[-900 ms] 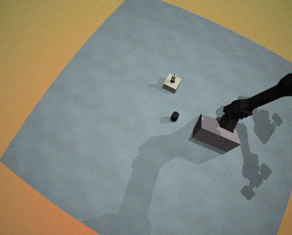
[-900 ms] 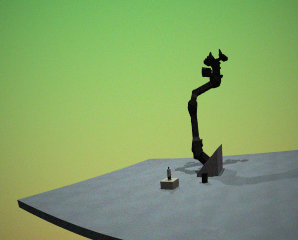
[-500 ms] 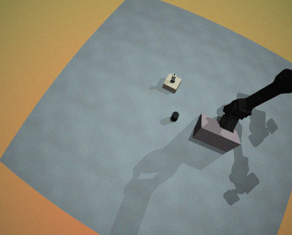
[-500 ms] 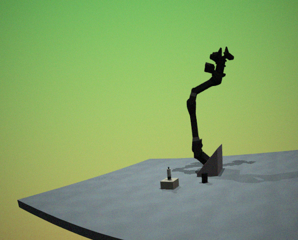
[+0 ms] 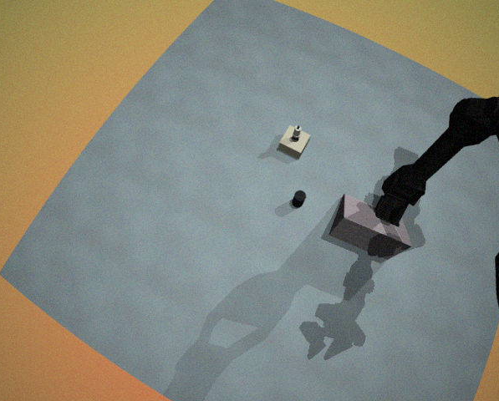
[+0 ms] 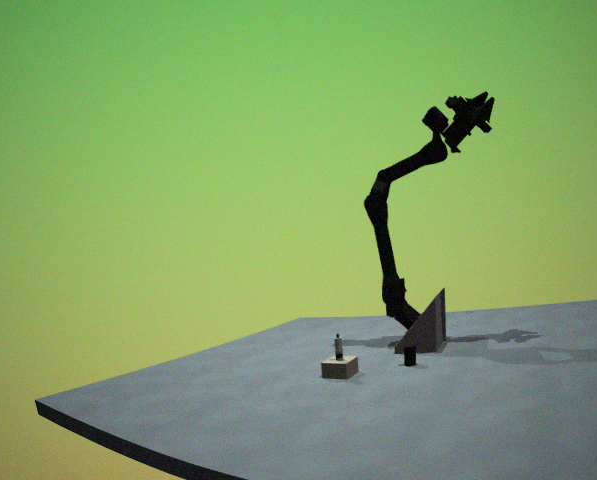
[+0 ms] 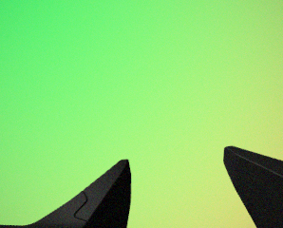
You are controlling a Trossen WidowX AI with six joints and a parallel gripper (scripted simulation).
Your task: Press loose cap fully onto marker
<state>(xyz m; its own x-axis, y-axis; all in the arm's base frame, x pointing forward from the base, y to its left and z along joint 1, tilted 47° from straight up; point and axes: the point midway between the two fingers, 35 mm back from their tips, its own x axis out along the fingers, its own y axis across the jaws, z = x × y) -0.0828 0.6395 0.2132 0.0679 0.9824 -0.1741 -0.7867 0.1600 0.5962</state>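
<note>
Right now the marker cap is 67 cm below my gripper tip, 28 cm ahead of it and 26 cm to the right of it. From my gripper tip the other things lie so: holder block: 68 cm below, 42 cm to the right, 36 cm ahead.
</note>
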